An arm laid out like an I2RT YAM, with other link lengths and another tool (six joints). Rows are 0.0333 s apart.
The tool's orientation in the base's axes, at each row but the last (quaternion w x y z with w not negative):
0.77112 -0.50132 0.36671 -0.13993
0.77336 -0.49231 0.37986 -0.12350
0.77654 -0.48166 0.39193 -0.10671
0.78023 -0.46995 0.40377 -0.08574
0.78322 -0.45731 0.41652 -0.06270
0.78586 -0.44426 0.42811 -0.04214
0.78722 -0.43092 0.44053 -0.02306
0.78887 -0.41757 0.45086 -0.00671
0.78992 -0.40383 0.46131 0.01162
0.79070 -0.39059 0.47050 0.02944
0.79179 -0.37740 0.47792 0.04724
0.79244 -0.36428 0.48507 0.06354
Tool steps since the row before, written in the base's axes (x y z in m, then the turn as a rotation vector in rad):
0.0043 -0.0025 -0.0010 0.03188 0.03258 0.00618
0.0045 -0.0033 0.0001 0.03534 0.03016 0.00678
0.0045 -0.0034 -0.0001 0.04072 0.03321 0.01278
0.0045 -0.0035 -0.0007 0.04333 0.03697 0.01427
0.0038 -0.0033 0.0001 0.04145 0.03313 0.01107
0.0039 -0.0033 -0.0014 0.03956 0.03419 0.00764
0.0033 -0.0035 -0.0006 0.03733 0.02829 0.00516
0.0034 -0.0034 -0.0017 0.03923 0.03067 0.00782
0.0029 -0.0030 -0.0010 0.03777 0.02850 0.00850
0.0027 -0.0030 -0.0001 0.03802 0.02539 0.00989
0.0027 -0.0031 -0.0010 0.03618 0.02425 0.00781
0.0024 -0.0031 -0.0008 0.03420 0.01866 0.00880
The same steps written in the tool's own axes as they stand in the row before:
0.0049 -0.0009 0.0011 0.00042 0.00467 0.04576
0.0049 -0.0025 0.0010 0.00386 0.00235 0.04673
0.0049 -0.0026 0.0009 0.00278 -0.00221 0.05396
0.0051 -0.0024 0.0007 0.00175 -0.00200 0.05866
0.0040 -0.0030 0.0005 0.00428 -0.00122 0.05402
0.0048 -0.0022 0.0003 0.00479 0.00253 0.05256
0.0039 -0.0029 -0.0001 0.00756 0.00133 0.04649
0.0045 -0.0023 -0.0002 0.00589 0.00042 0.05006
0.0035 -0.0025 -0.0001 0.00531 -0.00090 0.04777
0.0025 -0.0031 0.0000 0.00539 -0.00398 0.04629
0.0031 -0.0028 -0.0003 0.00637 -0.00284 0.04370
0.0027 -0.0029 -0.0005 0.00594 -0.00651 0.03896

